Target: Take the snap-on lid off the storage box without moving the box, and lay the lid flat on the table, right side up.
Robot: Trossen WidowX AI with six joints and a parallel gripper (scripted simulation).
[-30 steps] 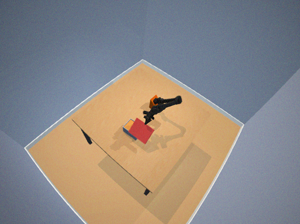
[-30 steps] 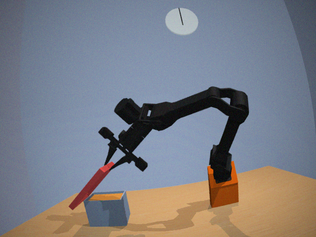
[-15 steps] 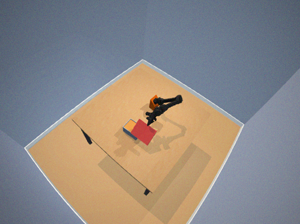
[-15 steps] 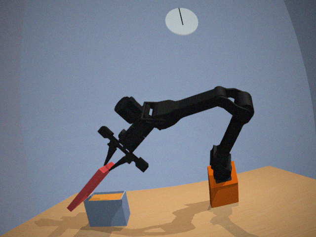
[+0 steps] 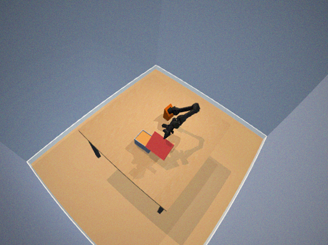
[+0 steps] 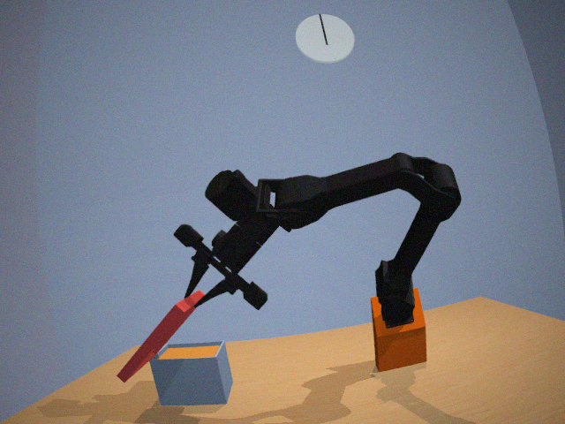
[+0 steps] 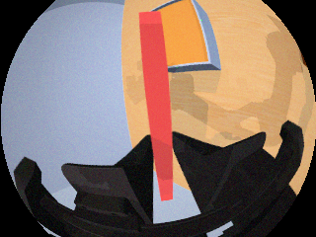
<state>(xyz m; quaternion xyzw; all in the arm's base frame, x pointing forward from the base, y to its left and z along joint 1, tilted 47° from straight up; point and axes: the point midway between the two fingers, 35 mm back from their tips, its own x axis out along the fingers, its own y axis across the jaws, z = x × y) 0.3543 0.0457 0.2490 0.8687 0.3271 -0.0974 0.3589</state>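
Right now my gripper tip is 7 cm short of the red lid and 5 cm above it. From my gripper tip the other things lie so: storage box (18 cm below, 17 cm to the right, 7 cm ahead).
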